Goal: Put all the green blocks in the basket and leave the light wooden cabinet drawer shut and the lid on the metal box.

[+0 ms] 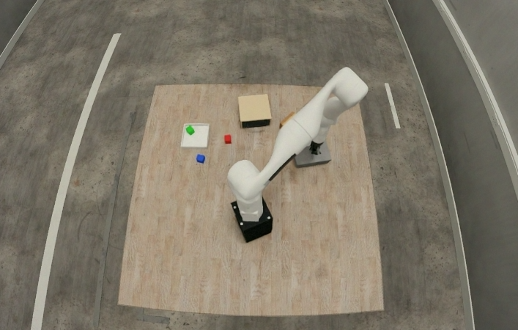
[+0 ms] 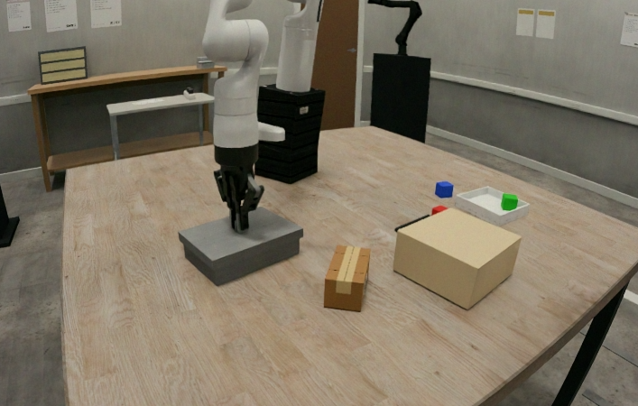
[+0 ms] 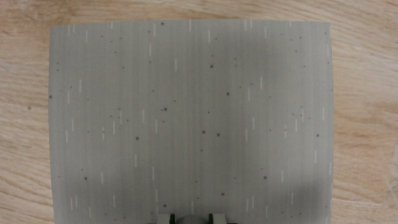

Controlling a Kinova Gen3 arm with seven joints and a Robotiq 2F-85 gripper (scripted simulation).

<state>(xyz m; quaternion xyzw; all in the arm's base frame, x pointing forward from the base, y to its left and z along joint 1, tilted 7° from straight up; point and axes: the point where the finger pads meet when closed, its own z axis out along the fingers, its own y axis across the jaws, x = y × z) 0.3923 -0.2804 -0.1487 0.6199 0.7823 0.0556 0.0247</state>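
Now: the lid 3 cm below my hand. The rest, counted from my hand: small cardboard box 18 cm ahead, 11 cm to the left, 4 cm below; grey metal box 5 cm below; drawer 31 cm to the left, 22 cm ahead, 4 cm below.
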